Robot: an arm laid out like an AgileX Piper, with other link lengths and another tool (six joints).
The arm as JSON. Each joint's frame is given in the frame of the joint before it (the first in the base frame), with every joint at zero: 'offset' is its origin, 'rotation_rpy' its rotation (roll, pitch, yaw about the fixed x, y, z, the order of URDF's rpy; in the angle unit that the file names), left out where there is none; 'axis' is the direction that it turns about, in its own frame. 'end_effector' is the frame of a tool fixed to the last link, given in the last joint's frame.
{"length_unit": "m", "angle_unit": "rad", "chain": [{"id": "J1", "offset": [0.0, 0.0, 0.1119], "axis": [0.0, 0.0, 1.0]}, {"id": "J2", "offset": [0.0, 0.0, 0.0], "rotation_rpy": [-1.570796, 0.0, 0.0], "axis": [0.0, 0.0, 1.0]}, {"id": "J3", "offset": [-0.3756, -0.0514, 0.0], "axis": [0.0, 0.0, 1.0]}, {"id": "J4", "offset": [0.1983, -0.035, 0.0], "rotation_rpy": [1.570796, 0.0, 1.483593], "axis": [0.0, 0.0, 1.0]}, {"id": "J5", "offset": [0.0, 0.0, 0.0], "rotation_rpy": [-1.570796, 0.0, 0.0], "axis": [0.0, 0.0, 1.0]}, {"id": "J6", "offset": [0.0, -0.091, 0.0], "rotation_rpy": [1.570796, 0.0, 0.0], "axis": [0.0, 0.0, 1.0]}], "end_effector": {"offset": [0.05, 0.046, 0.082], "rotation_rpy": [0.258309, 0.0, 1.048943]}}
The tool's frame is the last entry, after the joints.
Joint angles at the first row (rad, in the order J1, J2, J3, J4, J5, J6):
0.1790, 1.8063, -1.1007, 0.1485, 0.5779, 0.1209
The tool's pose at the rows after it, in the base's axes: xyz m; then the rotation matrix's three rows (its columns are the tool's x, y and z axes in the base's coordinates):
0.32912, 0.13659, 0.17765; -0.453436, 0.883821, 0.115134; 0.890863, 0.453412, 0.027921; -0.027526, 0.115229, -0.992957
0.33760, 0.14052, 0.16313; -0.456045, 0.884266, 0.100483; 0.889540, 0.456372, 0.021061; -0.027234, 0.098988, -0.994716
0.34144, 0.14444, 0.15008; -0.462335, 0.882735, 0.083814; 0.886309, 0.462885, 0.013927; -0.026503, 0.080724, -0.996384
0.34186, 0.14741, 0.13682; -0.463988, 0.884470, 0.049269; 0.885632, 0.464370, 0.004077; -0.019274, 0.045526, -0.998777
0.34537, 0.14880, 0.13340; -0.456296, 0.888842, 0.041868; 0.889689, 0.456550, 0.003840; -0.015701, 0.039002, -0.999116
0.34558, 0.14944, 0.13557; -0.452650, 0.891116, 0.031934; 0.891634, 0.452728, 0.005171; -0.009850, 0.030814, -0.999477
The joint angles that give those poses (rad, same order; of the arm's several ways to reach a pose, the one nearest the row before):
0.1960, 1.8550, -1.1015, 0.1449, 0.5415, 0.1313
0.2045, 1.9022, -1.1117, 0.1384, 0.5195, 0.1396
0.2151, 1.9391, -1.1127, 0.1321, 0.5008, 0.1463
0.2243, 1.9750, -1.1127, 0.1227, 0.5000, 0.1616
0.2254, 1.9898, -1.1242, 0.1195, 0.5032, 0.1746
0.2254, 1.9898, -1.1374, 0.1195, 0.5255, 0.1810

